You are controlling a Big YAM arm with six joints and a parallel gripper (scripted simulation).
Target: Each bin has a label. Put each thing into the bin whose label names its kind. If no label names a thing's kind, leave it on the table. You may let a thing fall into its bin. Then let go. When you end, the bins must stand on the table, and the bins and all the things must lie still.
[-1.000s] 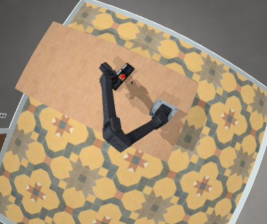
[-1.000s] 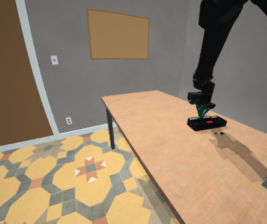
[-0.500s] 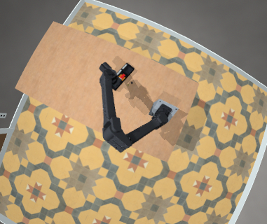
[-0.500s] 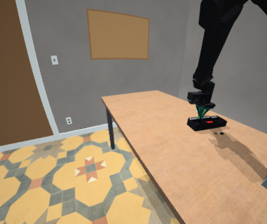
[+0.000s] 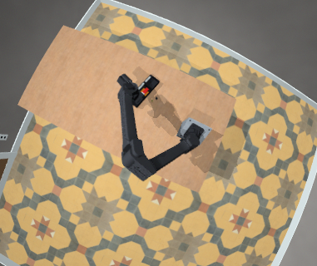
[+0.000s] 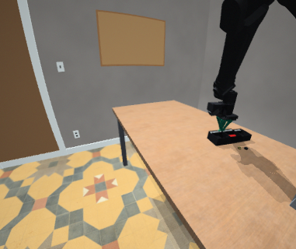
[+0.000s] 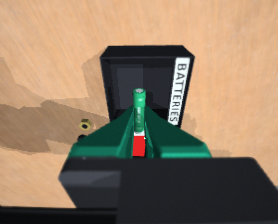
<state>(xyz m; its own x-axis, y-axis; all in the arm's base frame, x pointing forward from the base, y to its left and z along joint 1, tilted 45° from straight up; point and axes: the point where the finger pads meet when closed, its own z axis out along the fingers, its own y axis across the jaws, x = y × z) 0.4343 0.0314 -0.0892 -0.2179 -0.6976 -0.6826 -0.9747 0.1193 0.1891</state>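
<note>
Now: the orange block 8 cm to the right of my hand, 7 cm below it and 2 cm behind it. The rest, counted from my hand: black nut 12 cm behind, 8 cm to the right, 7 cm below; green battery 1 cm below; yellow nut 10 cm behind, 7 cm below, 5 cm to the right.
</note>
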